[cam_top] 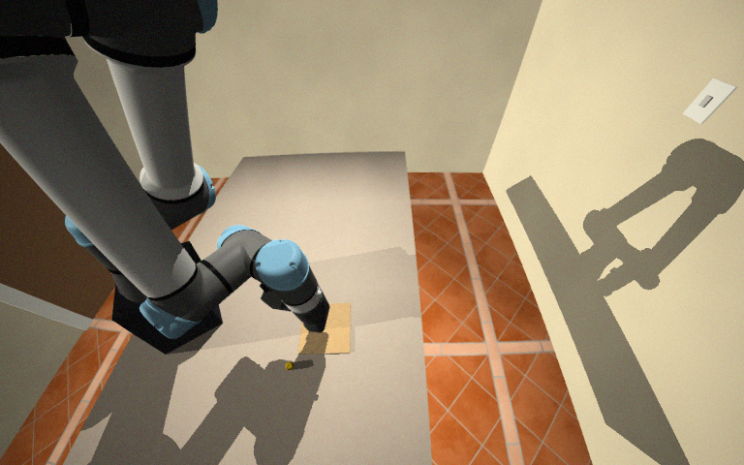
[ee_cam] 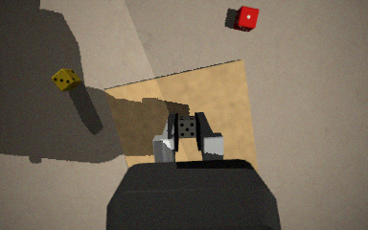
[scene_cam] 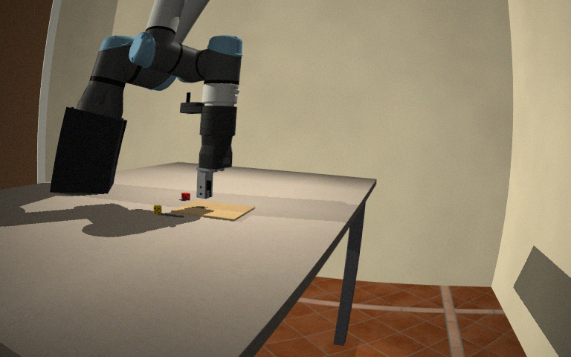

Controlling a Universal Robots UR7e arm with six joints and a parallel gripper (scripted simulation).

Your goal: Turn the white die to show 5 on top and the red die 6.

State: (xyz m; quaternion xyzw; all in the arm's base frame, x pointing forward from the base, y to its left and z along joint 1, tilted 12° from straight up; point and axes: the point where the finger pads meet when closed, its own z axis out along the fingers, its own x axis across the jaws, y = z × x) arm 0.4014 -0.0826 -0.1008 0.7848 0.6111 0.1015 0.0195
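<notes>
Right now my hand is 2 cm short of the tan mat, 1 cm to the left of it and 4 cm above it. The rest, counted from my hand: white die 1 cm below; then yellow die 7 cm behind, 10 cm to the right, 3 cm below; then red die 7 cm behind, 8 cm to the left, 3 cm below.
</notes>
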